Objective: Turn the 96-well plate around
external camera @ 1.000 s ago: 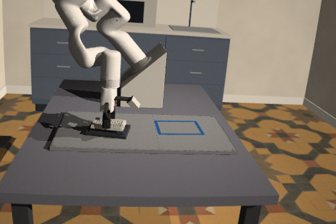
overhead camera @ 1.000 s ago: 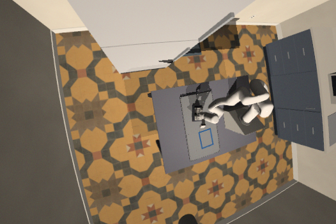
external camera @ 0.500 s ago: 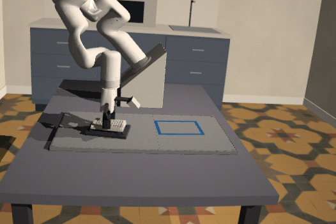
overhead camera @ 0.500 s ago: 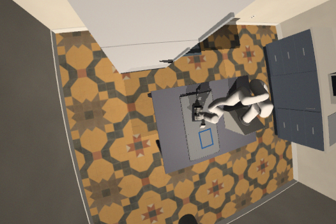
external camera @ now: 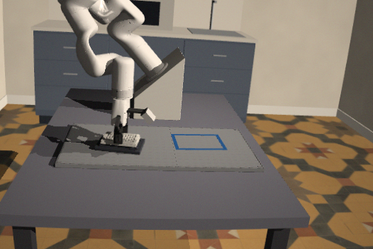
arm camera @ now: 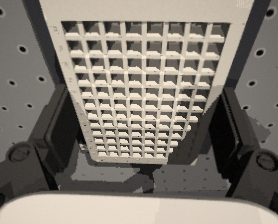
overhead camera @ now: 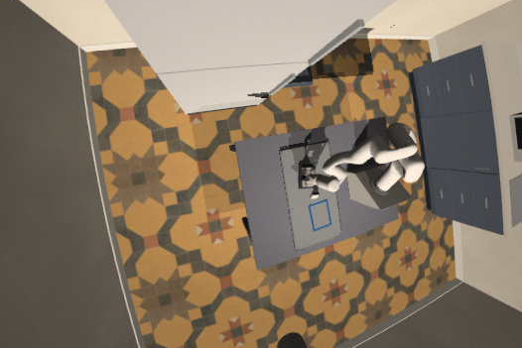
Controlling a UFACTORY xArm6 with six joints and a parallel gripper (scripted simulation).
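My gripper is now 30 mm above the dark plate nest N1. Round my hand: white 96-well plate (10 mm below); white tag (70 mm behind, 70 mm to the right, 30 mm below).
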